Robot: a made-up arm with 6 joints.
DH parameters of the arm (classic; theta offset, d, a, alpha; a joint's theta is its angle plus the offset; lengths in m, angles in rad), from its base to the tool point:
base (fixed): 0 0.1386 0 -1.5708
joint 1: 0 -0.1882 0.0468 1.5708
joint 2: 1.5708 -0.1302 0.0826 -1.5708
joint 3: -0.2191 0 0.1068 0
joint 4: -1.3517 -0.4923 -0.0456 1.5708
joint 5: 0 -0.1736 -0.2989 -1.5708
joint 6: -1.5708 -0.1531 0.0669 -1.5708
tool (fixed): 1.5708 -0.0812 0 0
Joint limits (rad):
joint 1: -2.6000..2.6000
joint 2: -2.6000..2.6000
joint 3: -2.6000..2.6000
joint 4: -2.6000..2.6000
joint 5: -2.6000..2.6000
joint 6: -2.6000..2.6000
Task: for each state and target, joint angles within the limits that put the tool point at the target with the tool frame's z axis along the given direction. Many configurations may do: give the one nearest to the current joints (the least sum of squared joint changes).
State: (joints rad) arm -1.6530 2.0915 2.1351 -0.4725 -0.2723 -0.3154
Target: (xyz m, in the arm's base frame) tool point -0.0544 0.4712 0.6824 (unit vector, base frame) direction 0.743 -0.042 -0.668
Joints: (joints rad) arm -2.2642 1.5080 2.1740 -0.5455 0.1045 0.0876
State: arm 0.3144 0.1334 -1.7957 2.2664 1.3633 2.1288
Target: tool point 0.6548 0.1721 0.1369 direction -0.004 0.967 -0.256
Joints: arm 0.0842 0.2820 -1.8971 2.2058 1.7004 1.8633
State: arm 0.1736 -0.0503 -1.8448 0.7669 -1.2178 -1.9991
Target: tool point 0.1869 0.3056 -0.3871 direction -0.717 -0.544 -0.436
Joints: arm 0.6964 0.0929 -1.6017 1.2398 -0.5187 -2.2716
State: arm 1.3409 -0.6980 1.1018 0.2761 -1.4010 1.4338
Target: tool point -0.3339 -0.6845 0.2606 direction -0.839 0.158 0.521
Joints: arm 1.8844 -1.3524 1.2978 0.2290 -0.7104 1.8914
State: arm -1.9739 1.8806 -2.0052 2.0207 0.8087 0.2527
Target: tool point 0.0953 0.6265 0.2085 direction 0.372 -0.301 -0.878
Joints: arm -1.9578 1.4712 -1.6441 1.9417 0.9935 1.0809
